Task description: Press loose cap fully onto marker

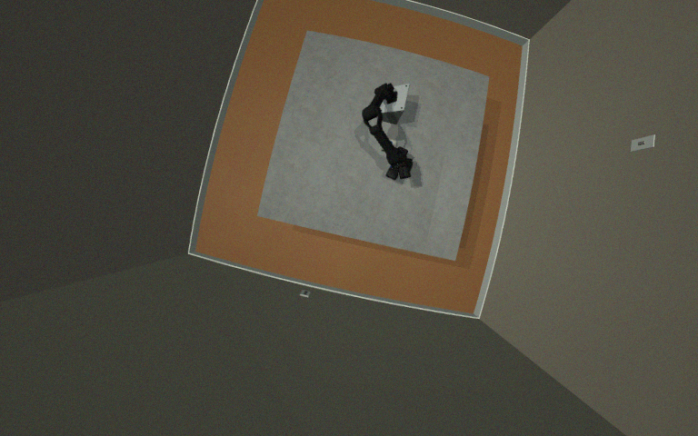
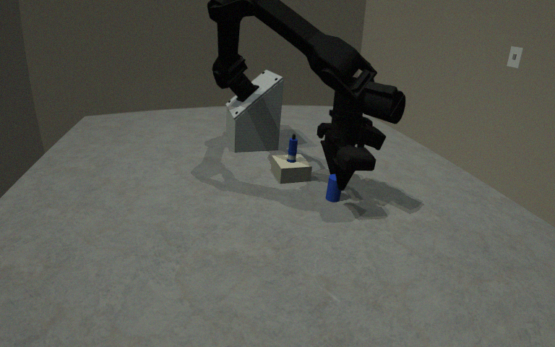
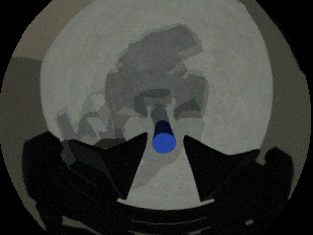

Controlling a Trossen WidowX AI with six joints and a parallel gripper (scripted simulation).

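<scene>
Right now the blue cap is 1 cm below my gripper tip. Round my gripper tip: beige holder block (13 cm behind, 4 cm to the right, 2 cm below).
</scene>
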